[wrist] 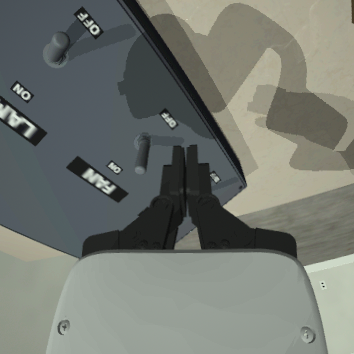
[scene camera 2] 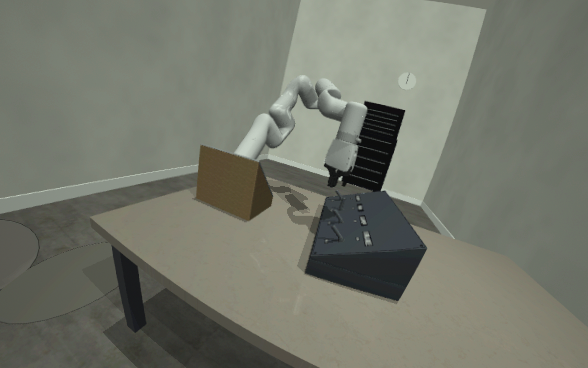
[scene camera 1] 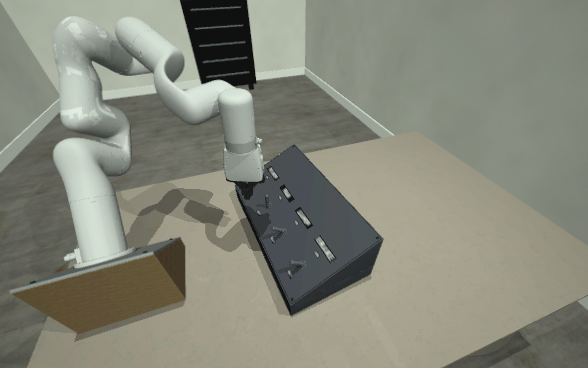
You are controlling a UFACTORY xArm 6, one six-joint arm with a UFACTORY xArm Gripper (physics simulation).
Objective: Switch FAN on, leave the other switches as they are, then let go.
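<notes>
The FAN lever stands on the dark sloping switch box. Its tip leans to the ON side in the wrist view. The LAMP lever leans toward OFF. The front lever also leans to the OFF side. My gripper is shut and empty. It hangs above the far part of the box, to the right of the FAN lever in the wrist view, apart from it. The fourth lever is hidden behind the fingers in the wrist view.
The box stands on the beige table. A wooden wedge-shaped mount is at the arm's base. A black drawer cabinet stands on the floor behind the table.
</notes>
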